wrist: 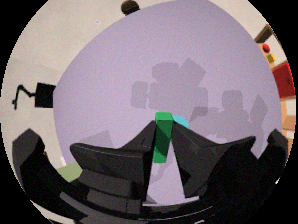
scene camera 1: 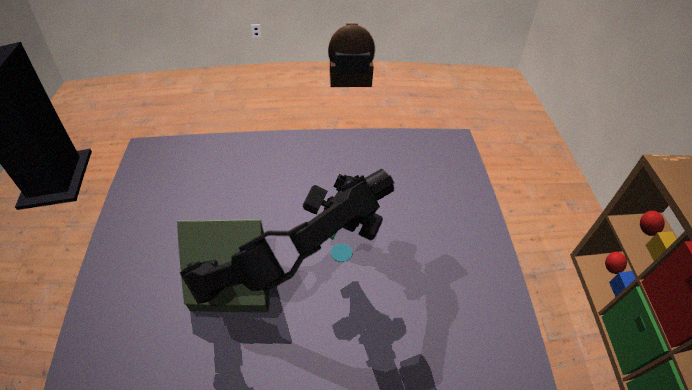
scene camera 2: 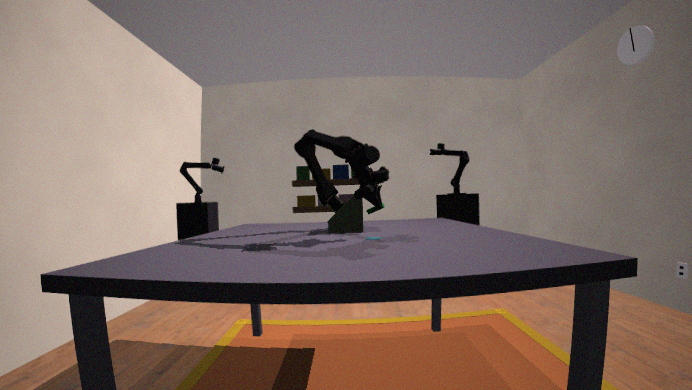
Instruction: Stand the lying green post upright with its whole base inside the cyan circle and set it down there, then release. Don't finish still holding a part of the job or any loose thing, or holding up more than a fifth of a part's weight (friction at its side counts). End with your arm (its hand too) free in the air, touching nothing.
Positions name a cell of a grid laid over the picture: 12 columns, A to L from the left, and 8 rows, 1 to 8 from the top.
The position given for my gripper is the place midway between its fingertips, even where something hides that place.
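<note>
I see my gripper (scene camera 1: F5), and the wrist view (wrist: G5) and scene camera 2 (scene camera 2: G5) show that gripper too. There is also a green post (wrist: G5) that I can see.
</note>
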